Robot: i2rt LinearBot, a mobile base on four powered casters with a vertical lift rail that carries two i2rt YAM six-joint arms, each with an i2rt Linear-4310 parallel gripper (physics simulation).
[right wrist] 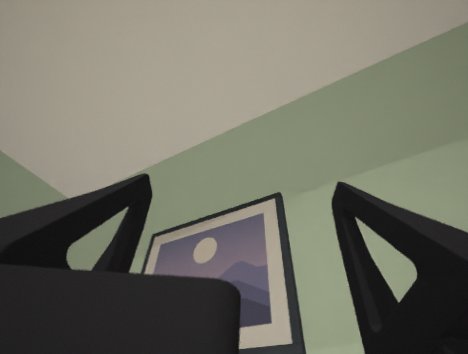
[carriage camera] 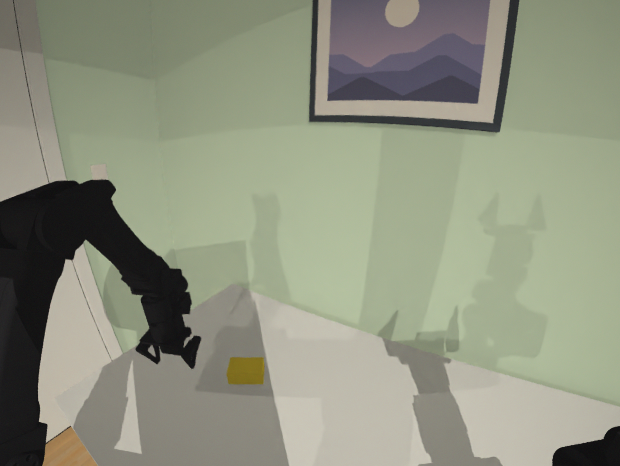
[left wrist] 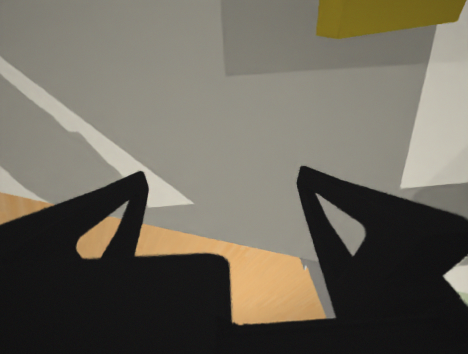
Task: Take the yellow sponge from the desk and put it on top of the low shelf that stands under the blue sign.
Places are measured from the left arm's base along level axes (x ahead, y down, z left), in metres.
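Pixels of known places: left gripper, fingertip midpoint: [carriage camera: 175, 364] [left wrist: 223, 177]; right gripper, fingertip midpoint: [right wrist: 241, 188].
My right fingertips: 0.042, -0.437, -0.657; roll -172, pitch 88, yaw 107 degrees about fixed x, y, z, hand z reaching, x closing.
Note:
Behind a point stands the place of what it marks, as x, y, z.
The yellow sponge [carriage camera: 245, 371] {0.429, 0.196, -0.165} [left wrist: 390, 16] {0.429, 0.196, -0.153} lies on the pale desk [carriage camera: 350, 370] {0.480, 0.241, -0.474} [left wrist: 260, 130] {0.317, 0.241, -0.061}, in shadow. In the left wrist view it is cut off by the top edge, right of centre. My left gripper [carriage camera: 172, 364] {0.355, 0.102, -0.011} [left wrist: 223, 177] {0.355, 0.102, -0.011} is open and empty, pointing down above the desk, to the left of the sponge in the carriage view. My right gripper [right wrist: 241, 188] {0.042, -0.437, -0.657} is open and empty, and tilted up toward the wall and ceiling. The low shelf and the blue sign do not show in these views.
A framed mountain picture [carriage camera: 403, 111] {0.668, -0.502, -0.583} [right wrist: 286, 280] {0.552, -0.621, -0.786} hangs on the green wall behind the desk. A white door [carriage camera: 20, 120] {0.780, -0.518, 0.770} is at the left. Wooden floor [carriage camera: 70, 447] {0.448, 0.961, 0.827} [left wrist: 270, 280] {-1.668, 0.961, -0.371} shows past the desk's edge. Part of the right arm [carriage camera: 591, 448] {0.037, -0.140, -0.638} shows at the lower right.

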